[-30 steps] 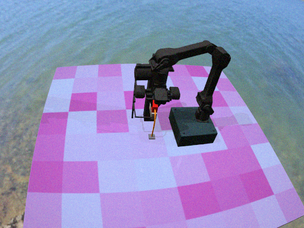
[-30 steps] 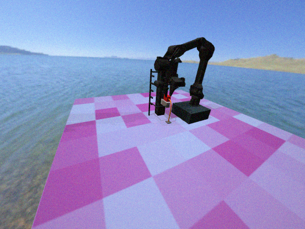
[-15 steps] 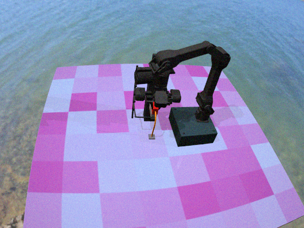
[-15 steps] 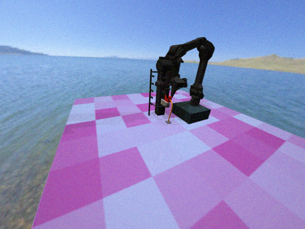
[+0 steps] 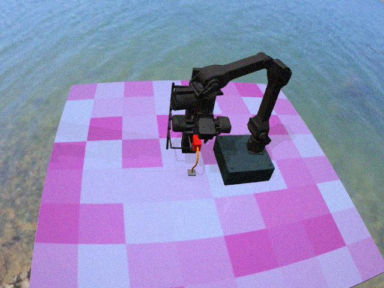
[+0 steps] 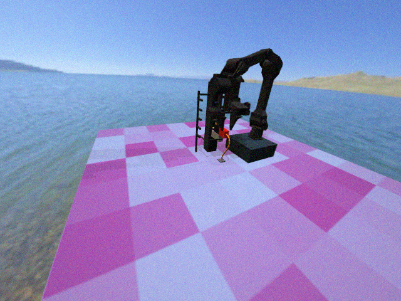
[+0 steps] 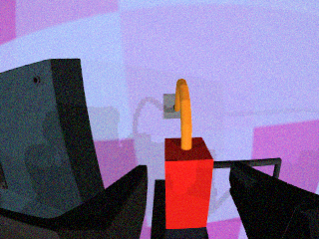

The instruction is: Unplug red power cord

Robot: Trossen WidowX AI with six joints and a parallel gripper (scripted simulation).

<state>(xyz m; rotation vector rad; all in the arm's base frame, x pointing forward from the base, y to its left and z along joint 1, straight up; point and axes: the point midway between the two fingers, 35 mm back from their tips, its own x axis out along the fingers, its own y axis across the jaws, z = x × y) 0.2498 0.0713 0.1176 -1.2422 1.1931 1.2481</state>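
Now: the red plug 3 cm to the right of my gripper tip and 1 cm ahead of it.
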